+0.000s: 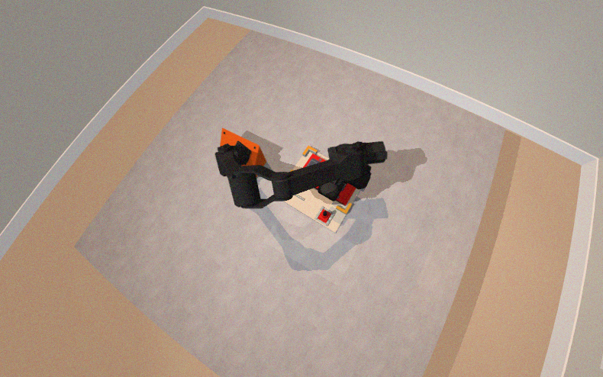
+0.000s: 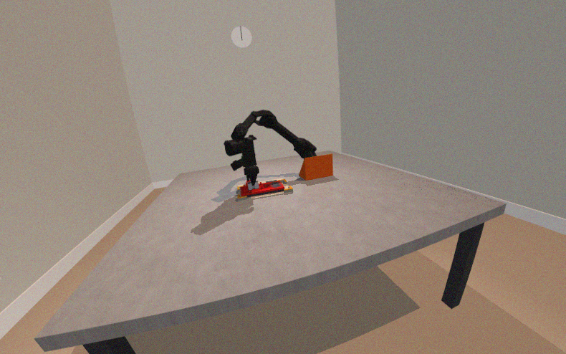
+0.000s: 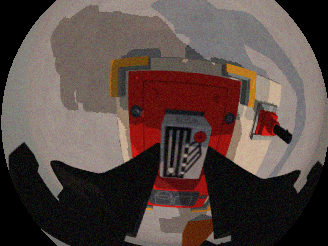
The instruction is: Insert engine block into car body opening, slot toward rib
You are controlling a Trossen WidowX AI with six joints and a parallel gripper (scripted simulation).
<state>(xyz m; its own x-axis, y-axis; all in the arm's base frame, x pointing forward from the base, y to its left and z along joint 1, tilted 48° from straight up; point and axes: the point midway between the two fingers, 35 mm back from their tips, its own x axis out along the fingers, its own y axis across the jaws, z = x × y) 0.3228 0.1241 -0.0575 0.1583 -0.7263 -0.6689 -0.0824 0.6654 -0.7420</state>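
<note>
My gripper tip is 10 mm above the engine block.
</note>
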